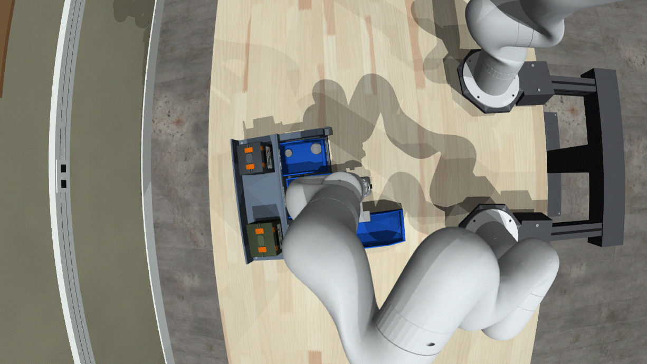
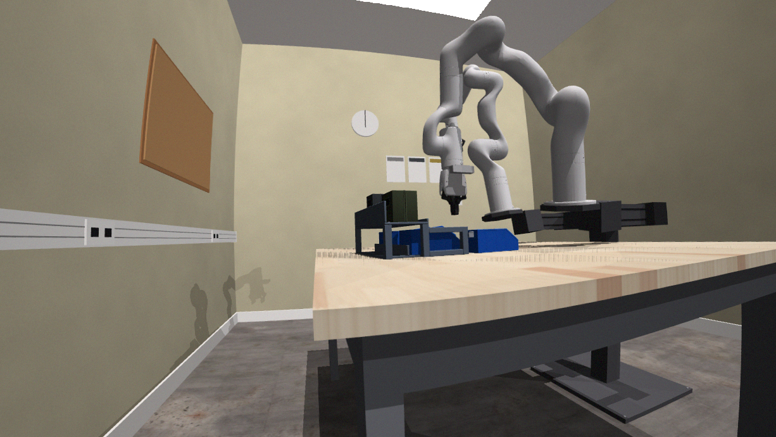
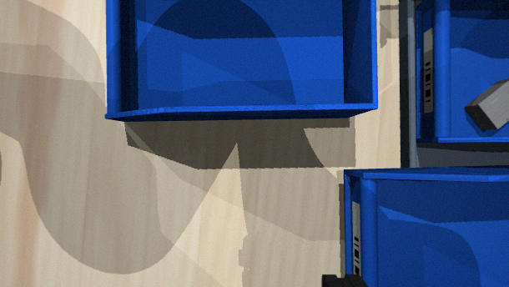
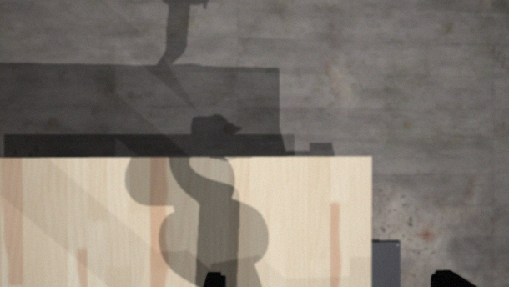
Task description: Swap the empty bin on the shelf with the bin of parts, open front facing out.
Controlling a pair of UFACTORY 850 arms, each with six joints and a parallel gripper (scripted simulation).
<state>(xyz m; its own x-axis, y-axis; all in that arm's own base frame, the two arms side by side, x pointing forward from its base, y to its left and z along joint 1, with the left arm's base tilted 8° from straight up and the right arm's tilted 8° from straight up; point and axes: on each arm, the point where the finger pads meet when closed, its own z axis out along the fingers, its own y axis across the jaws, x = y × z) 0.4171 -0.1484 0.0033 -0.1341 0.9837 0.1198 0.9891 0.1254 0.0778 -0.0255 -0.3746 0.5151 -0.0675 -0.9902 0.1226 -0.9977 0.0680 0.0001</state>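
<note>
The square grey part lies 14 cm below my left hand, 12 cm ahead of it and 11 cm to the left of it. The rest, counted from my left hand: grey shelf: 20 cm ahead, 9 cm below, 3 cm to the left.
</note>
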